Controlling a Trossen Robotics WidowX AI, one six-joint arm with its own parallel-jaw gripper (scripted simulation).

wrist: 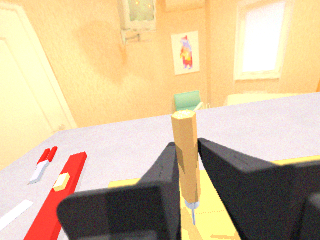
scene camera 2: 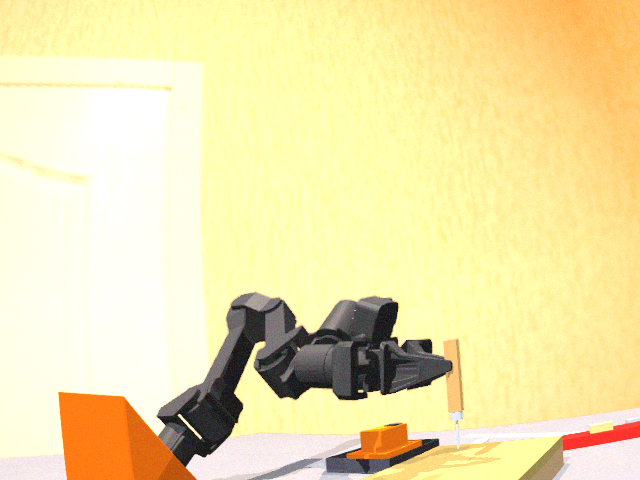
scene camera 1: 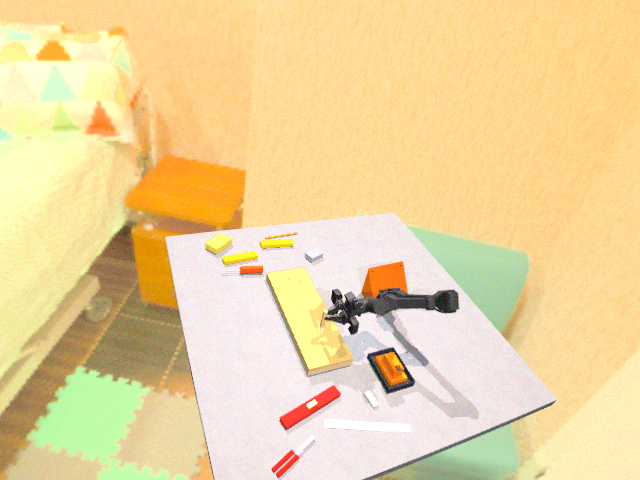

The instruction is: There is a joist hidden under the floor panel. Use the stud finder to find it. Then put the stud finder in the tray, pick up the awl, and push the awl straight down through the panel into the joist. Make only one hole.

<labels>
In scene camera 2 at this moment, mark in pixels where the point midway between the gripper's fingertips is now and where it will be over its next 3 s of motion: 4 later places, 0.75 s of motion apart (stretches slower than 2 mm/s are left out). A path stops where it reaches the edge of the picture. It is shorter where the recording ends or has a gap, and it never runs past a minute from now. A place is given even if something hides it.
My gripper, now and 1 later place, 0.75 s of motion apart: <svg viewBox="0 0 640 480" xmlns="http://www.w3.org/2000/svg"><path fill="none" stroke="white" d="M455 364L457 389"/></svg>
</labels>
